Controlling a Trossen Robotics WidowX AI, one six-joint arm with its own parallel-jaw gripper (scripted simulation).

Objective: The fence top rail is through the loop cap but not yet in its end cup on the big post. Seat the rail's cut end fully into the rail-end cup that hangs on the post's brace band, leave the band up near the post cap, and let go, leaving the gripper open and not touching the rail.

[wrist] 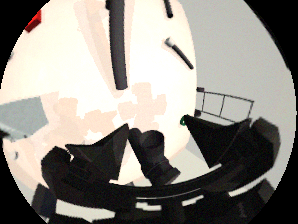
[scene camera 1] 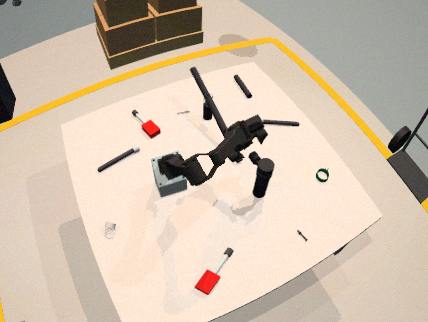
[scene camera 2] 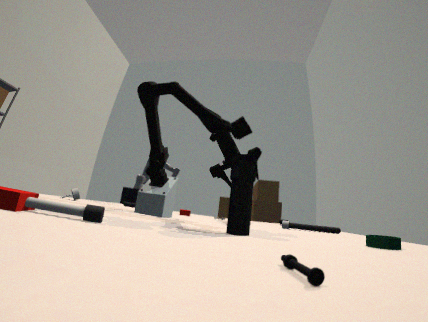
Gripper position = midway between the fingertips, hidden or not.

Observation:
The gripper (wrist: 156, 121) is open and holds nothing. Also in view: a rail-end cup (wrist: 151, 143) and a post (wrist: 164, 173).

